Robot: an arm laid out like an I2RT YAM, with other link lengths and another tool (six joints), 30 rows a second.
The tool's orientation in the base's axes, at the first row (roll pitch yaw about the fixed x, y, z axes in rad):
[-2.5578, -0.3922, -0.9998]
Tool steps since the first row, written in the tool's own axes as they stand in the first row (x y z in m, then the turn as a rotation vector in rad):
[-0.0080, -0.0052, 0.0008, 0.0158, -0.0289, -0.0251]
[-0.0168, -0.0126, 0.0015, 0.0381, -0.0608, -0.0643]
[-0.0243, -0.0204, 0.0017, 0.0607, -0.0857, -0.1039]
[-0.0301, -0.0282, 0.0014, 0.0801, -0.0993, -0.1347]
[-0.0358, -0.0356, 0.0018, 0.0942, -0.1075, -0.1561]
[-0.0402, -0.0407, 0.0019, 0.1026, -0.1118, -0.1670]
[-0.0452, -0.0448, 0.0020, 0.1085, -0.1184, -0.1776]
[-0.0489, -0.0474, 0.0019, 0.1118, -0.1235, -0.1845]
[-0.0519, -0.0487, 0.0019, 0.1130, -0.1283, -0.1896]
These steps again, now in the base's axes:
[-0.0004, 0.0095, -0.0010, 0.0089, 0.0051, 0.0401]
[0.0000, 0.0210, -0.0012, 0.0139, 0.0067, 0.0951]
[0.0009, 0.0318, -0.0002, 0.0146, 0.0036, 0.1470]
[0.0024, 0.0412, 0.0018, 0.0127, -0.0039, 0.1851]
[0.0042, 0.0503, 0.0031, 0.0110, -0.0103, 0.2111]
[0.0051, 0.0569, 0.0039, 0.0108, -0.0145, 0.2249]
[0.0050, 0.0633, 0.0040, 0.0109, -0.0152, 0.2387]
[0.0047, 0.0679, 0.0040, 0.0111, -0.0148, 0.2479]
[0.0039, 0.0710, 0.0035, 0.0113, -0.0129, 0.2547]

